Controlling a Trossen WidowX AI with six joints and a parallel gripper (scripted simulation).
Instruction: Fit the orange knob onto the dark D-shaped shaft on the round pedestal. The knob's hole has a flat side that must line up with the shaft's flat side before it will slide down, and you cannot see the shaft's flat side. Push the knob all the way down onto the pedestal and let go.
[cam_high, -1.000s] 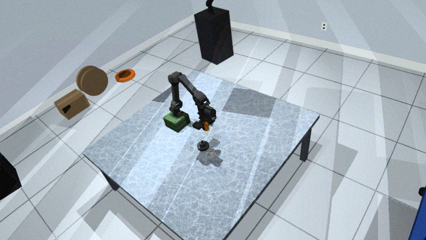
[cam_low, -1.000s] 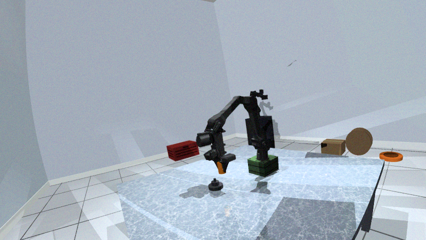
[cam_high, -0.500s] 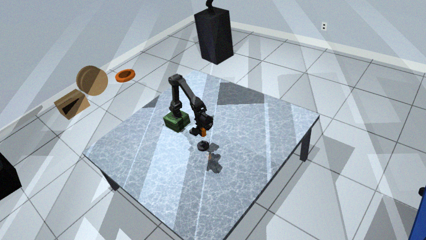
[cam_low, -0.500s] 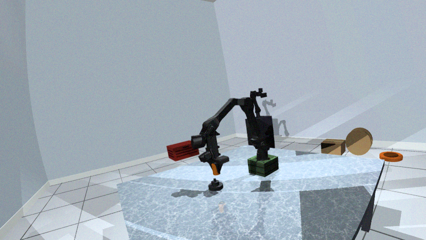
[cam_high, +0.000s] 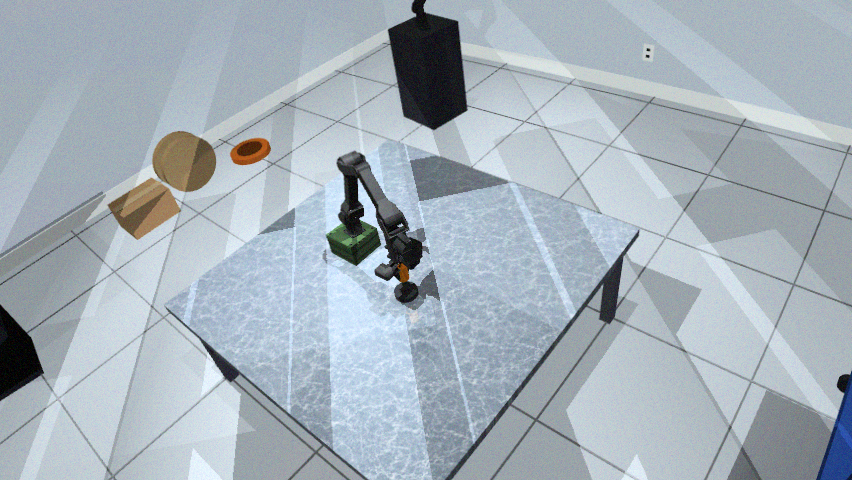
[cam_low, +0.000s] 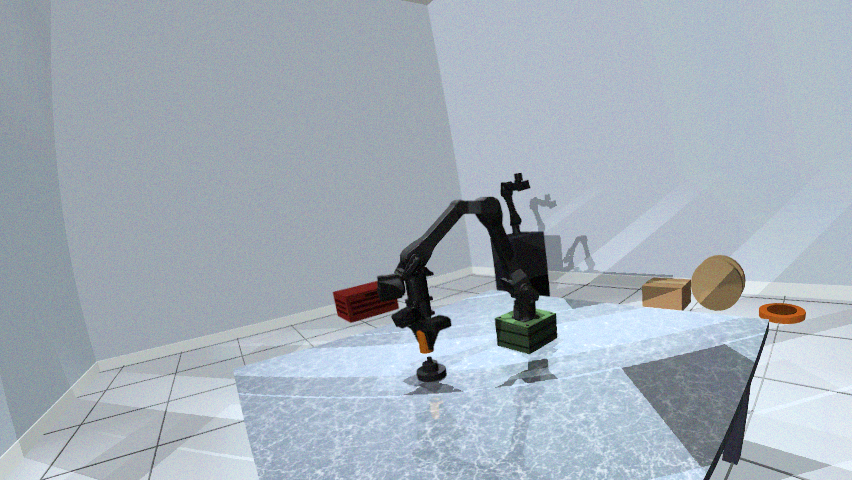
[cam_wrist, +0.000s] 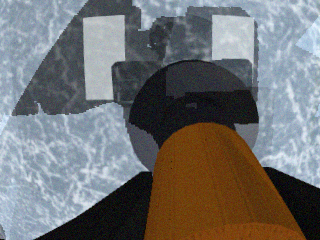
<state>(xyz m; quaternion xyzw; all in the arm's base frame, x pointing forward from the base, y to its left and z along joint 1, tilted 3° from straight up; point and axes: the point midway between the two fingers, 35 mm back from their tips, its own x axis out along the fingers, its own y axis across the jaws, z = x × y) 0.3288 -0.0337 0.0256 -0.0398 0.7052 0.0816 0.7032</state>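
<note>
Now: gripper tip 6 cm above the round dark pedestal. From my gripper tip the other things lie so: orange knob (2 cm above).
</note>
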